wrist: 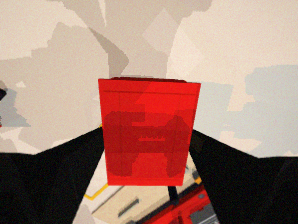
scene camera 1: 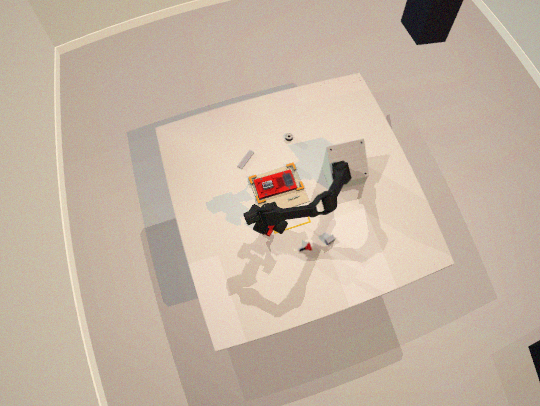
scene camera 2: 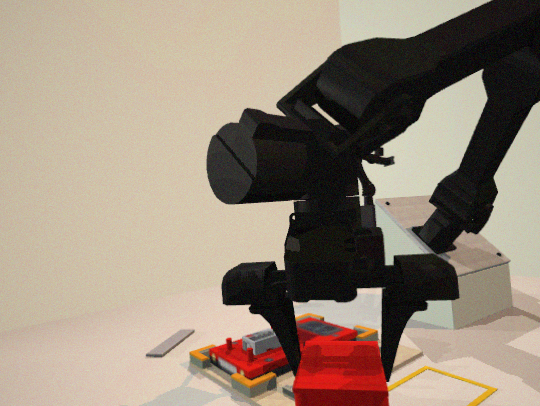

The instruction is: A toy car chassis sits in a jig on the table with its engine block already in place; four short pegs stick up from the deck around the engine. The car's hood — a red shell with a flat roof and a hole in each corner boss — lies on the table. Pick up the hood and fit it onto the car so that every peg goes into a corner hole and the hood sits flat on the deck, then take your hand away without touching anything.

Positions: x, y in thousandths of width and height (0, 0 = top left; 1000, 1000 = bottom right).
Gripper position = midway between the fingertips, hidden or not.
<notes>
My gripper (scene camera 2: 632, 935) carries a red hood (wrist: 495, 551).
My gripper also shows in the wrist view (wrist: 495, 587).
</notes>
